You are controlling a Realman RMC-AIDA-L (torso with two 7-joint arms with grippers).
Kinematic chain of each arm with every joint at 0, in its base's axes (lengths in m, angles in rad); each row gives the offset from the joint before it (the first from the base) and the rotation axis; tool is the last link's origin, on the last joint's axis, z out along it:
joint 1: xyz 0 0 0.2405 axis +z
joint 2: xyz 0 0 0 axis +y
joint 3: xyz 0 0 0.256 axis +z
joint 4: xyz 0 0 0 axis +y
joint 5: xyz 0 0 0.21 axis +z
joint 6: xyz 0 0 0 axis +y
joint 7: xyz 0 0 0.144 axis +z
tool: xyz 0 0 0
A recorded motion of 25 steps. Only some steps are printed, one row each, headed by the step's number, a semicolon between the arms.
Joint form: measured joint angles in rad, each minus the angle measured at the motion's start. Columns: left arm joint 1, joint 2, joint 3, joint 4, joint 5, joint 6, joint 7; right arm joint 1, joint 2, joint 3, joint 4, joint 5, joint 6, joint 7.
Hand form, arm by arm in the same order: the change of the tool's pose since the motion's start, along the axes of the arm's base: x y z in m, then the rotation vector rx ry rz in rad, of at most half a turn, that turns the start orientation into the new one. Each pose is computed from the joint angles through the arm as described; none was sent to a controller.
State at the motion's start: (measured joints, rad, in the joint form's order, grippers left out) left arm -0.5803 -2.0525 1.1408 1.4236 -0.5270 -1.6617 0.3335; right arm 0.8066 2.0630 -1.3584 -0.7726 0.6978 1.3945 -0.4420
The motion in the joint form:
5: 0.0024 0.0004 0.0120 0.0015 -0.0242 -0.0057 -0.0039; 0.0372 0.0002 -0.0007 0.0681 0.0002 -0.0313 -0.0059
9: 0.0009 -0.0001 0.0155 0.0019 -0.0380 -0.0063 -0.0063; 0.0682 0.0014 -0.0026 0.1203 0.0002 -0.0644 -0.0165
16: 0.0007 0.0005 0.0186 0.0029 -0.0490 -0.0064 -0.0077; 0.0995 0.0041 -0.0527 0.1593 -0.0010 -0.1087 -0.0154
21: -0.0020 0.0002 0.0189 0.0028 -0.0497 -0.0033 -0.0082; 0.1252 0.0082 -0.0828 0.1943 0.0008 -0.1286 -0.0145
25: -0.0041 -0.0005 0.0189 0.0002 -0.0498 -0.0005 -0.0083; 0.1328 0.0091 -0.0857 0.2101 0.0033 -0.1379 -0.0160
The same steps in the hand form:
5: 0.0032 -0.0020 -0.0034 -0.0169 -0.0167 -0.0056; 0.0002 0.0032 -0.0061 -0.0056 -0.0109 -0.0042
9: 0.0060 -0.0022 -0.0049 -0.0224 -0.0288 -0.0107; -0.0007 0.0067 -0.0111 -0.0051 -0.0198 0.0050
16: 0.0078 -0.0023 -0.0057 -0.0260 -0.0372 -0.0150; -0.0029 0.0096 -0.0186 -0.0108 -0.0591 0.0433
21: 0.0090 -0.0015 -0.0059 -0.0236 -0.0384 -0.0188; -0.0045 0.0096 -0.0245 -0.0259 -0.0833 0.0604
25: 0.0095 -0.0008 -0.0064 -0.0230 -0.0396 -0.0199; -0.0042 0.0098 -0.0261 -0.0267 -0.0860 0.0602

